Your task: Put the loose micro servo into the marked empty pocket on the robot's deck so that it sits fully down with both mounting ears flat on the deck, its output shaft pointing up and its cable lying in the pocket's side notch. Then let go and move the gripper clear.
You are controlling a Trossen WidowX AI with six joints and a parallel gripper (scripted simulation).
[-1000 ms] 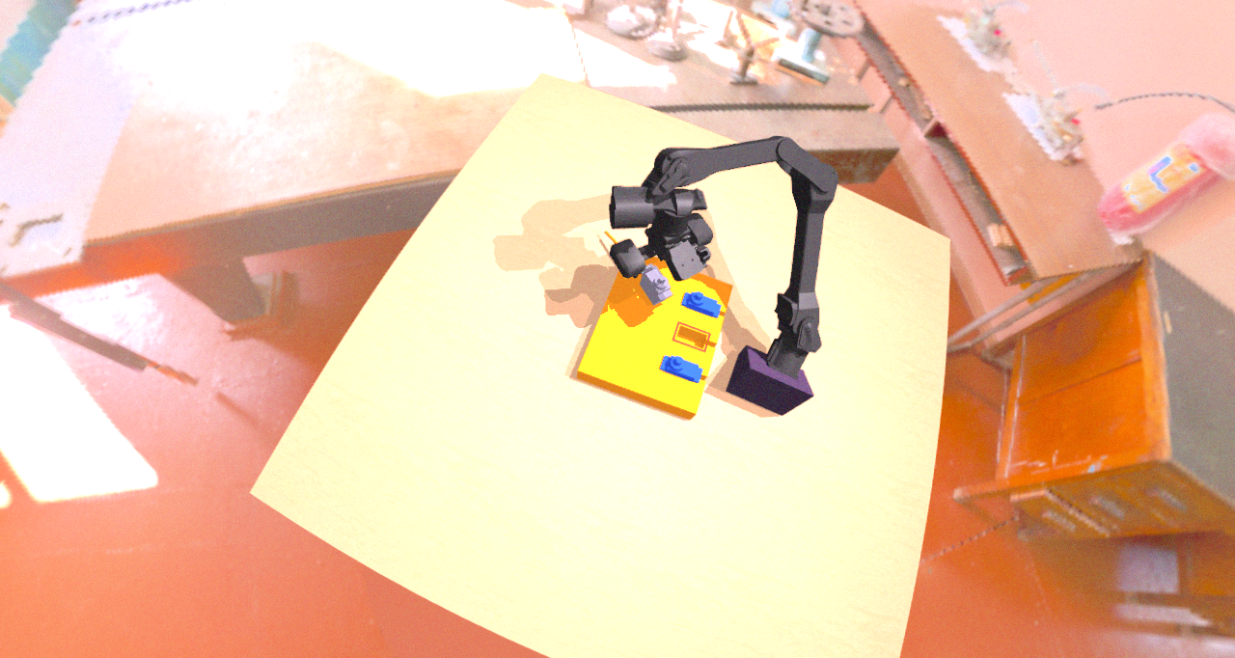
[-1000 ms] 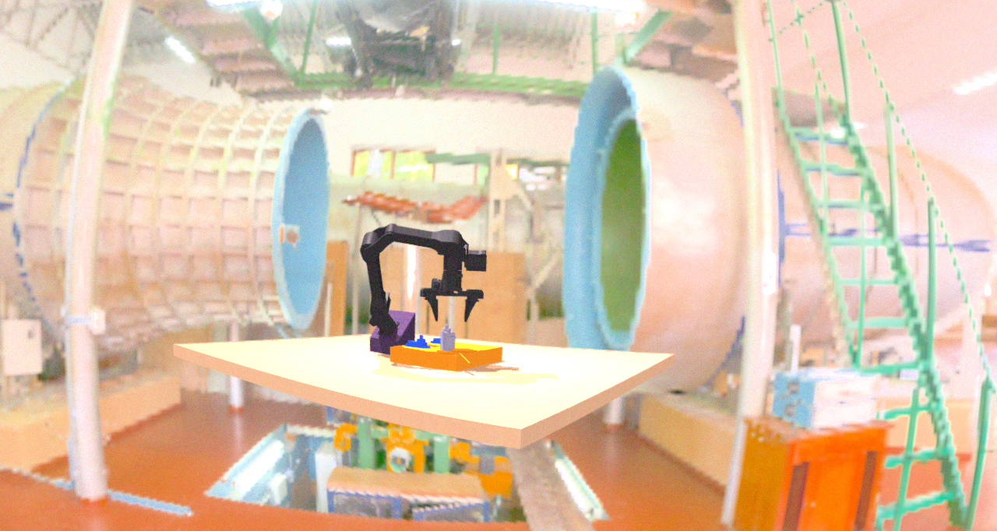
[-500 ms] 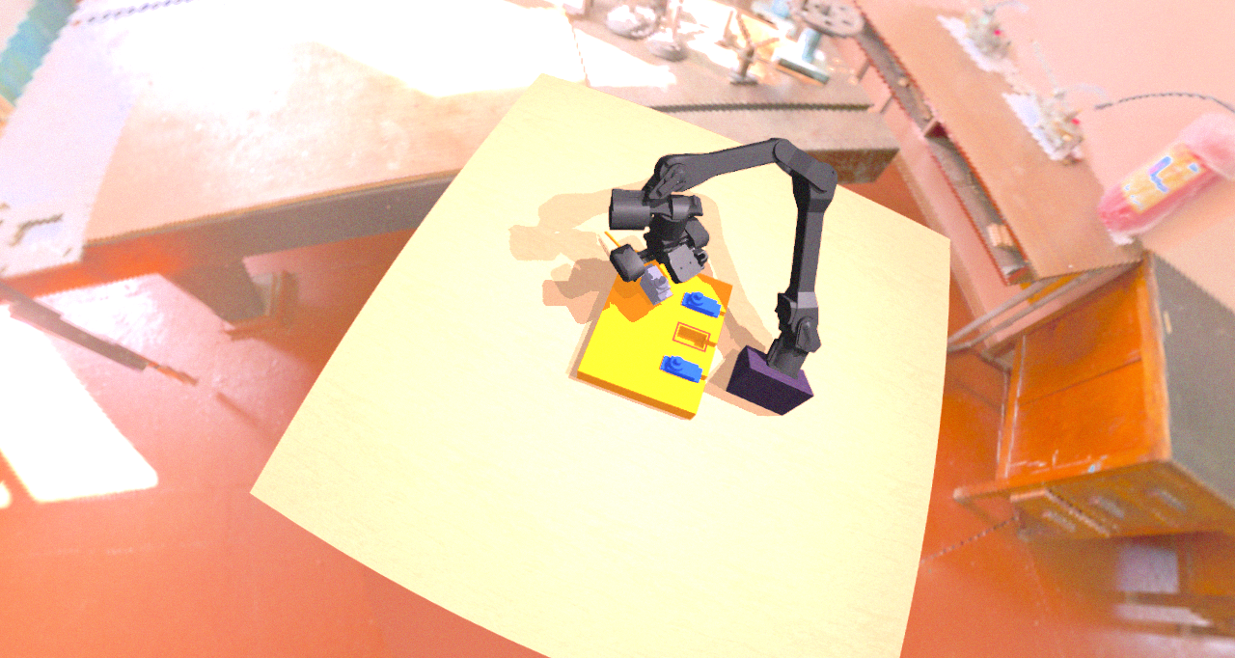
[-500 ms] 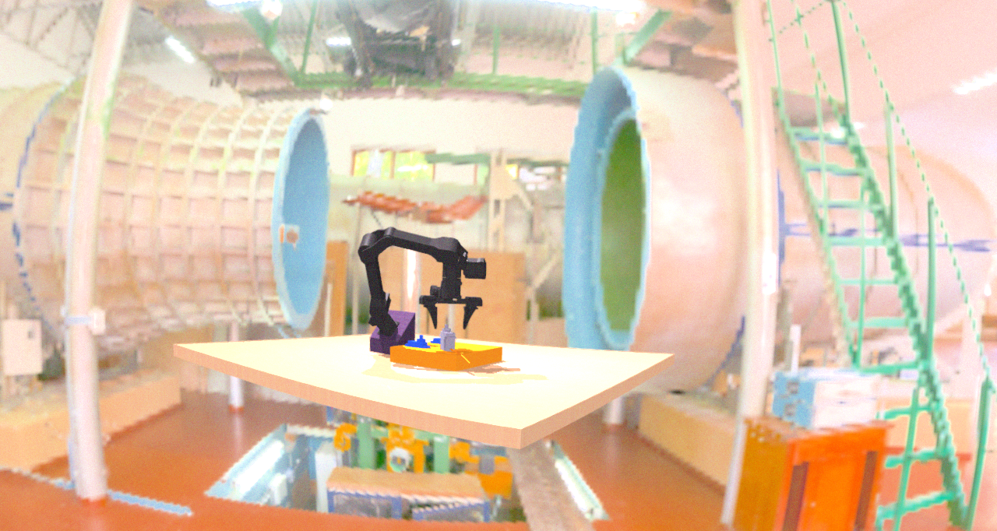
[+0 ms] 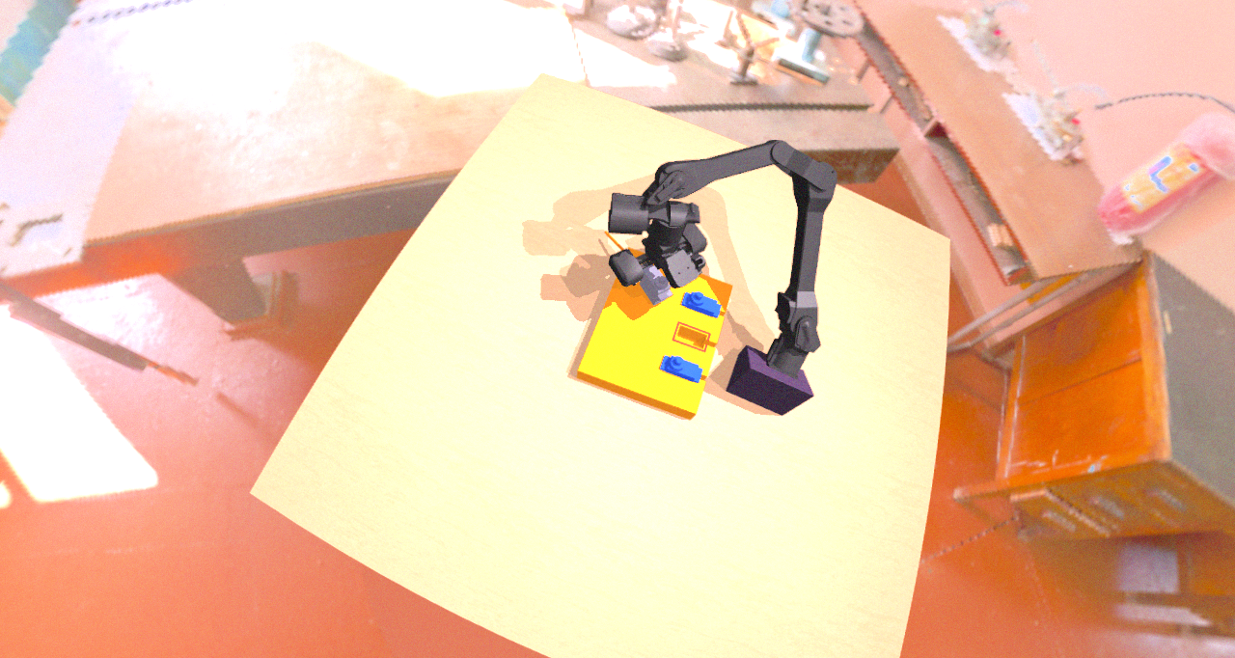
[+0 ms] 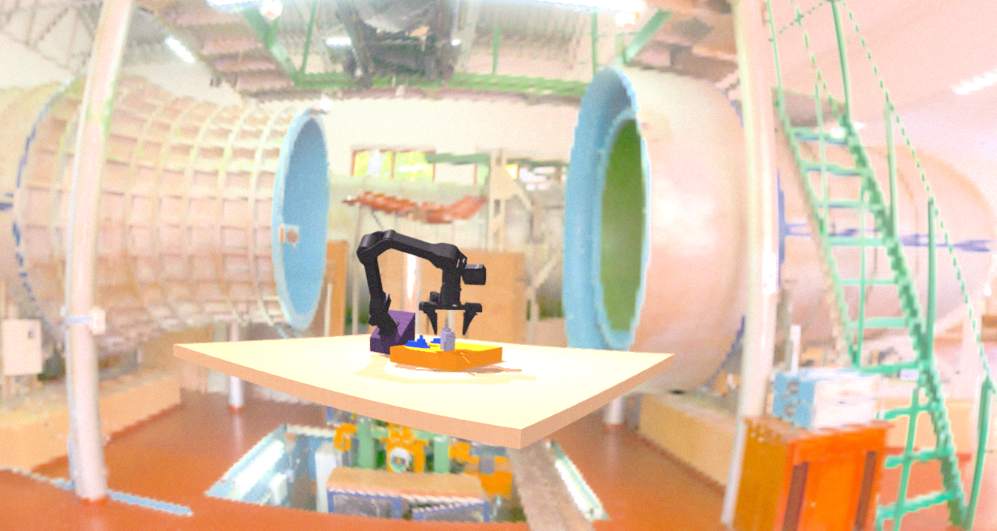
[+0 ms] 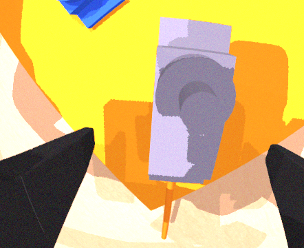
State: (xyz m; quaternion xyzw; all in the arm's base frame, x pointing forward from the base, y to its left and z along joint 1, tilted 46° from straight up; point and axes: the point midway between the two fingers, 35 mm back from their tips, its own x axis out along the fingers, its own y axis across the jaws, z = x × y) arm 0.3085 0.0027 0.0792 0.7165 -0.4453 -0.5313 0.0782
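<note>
The deck is 2 cm behind my gripper tip, 7 cm to the left of it and 7 cm below it.
</note>
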